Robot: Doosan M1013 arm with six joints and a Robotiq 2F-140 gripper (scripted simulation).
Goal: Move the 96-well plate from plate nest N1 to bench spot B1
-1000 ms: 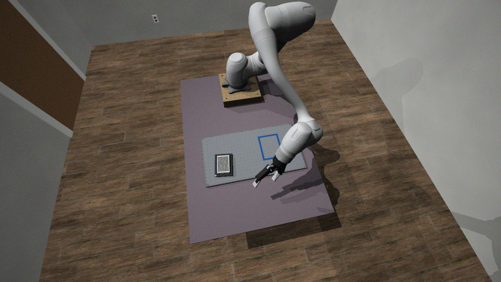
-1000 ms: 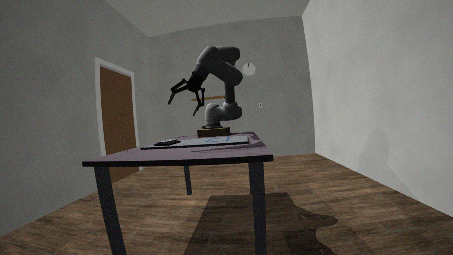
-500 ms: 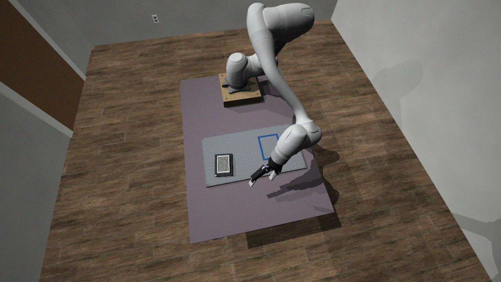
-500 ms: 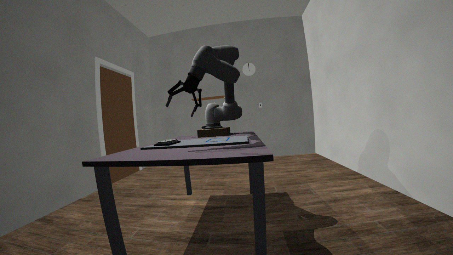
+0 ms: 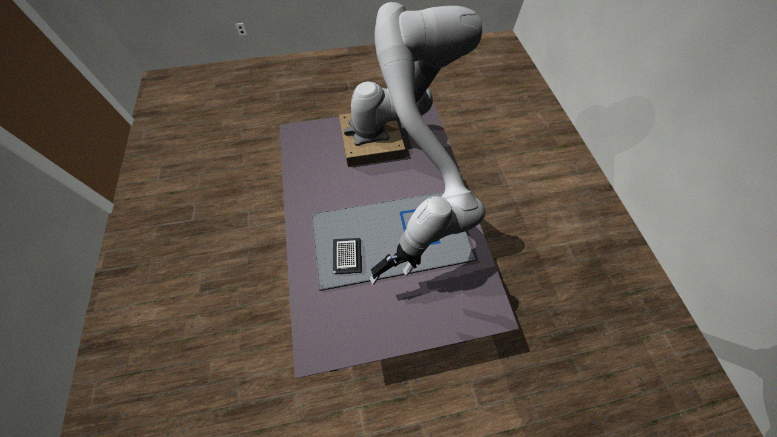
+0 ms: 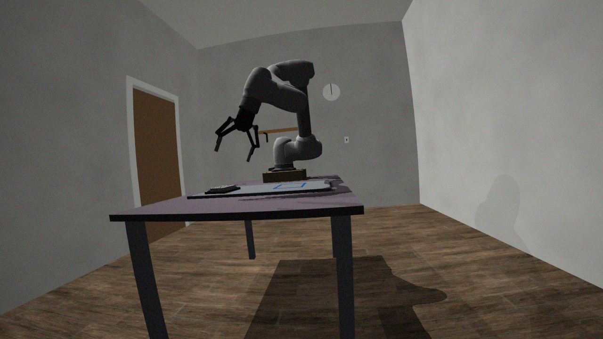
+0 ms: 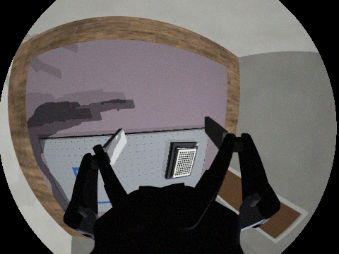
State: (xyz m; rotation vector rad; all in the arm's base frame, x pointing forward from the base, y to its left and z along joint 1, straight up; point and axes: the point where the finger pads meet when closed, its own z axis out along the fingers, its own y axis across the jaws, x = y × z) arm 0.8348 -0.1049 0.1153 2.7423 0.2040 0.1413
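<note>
My hand is 190 mm past the white 96-well plate, 160 mm above it and 140 mm to the left of it. From my hand the other things lie so: dark plate nest N1: 190 mm behind, 170 mm below, 140 mm to the right.
</note>
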